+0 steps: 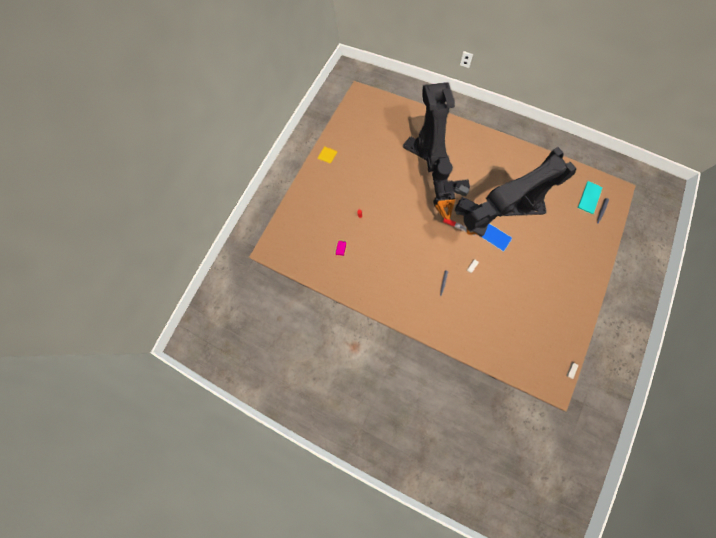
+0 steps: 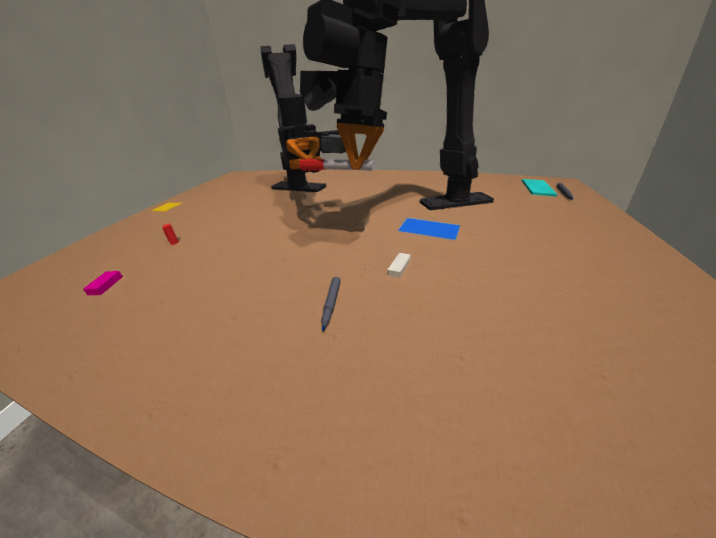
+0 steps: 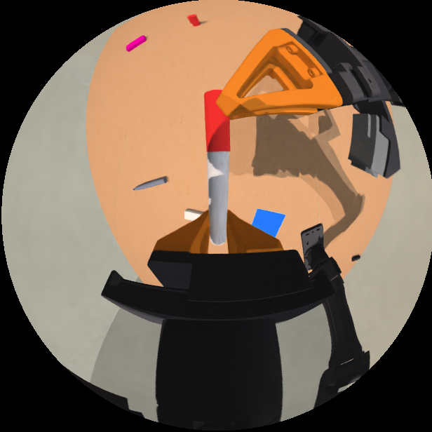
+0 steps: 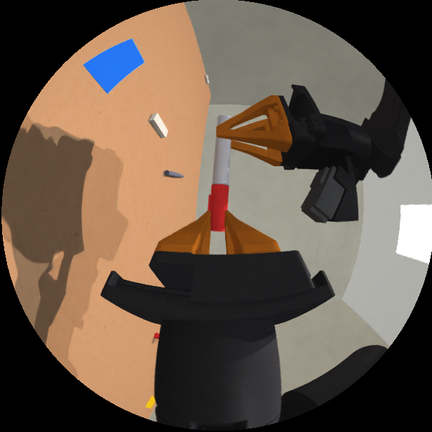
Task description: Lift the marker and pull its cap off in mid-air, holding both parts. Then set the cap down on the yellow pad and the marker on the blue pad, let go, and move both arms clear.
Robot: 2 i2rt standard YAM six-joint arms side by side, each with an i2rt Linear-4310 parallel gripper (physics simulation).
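The marker has a light grey barrel and a red cap seated on one end. It is held level above the table. My left gripper is shut on the barrel near its far end from the cap. My right gripper is shut on the cap. The yellow pad lies at the left. The blue pad lies near the left arm.
On the table lie a loose red cylinder, a magenta block, dark grey pens, white blocks and a teal block. Both forearms meet closely around the marker.
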